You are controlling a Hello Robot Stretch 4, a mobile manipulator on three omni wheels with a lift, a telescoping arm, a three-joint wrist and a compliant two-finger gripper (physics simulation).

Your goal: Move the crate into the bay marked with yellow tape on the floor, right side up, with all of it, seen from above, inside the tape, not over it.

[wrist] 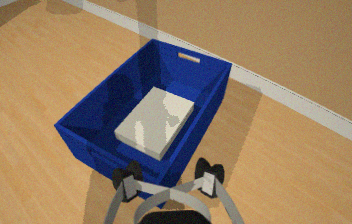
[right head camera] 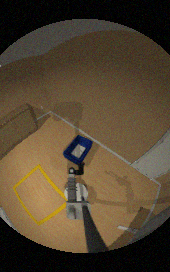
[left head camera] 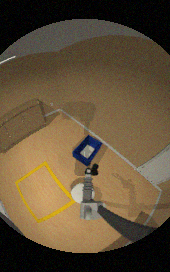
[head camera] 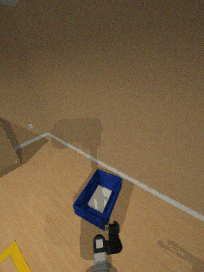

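Observation:
The blue crate stands upright on the floor near the wall, with a flat white block inside. It is outside the yellow tape bay, which lies to the lower left in the head views. My gripper is open at the crate's near corner. In the wrist view the corner shows between the fingertips; whether they touch it I cannot tell. Part of the near wall is hidden behind the gripper.
A white baseboard runs along the wall close behind the crate's far end and right side. A brown cabinet stands at the left. A pale door or panel is at the right.

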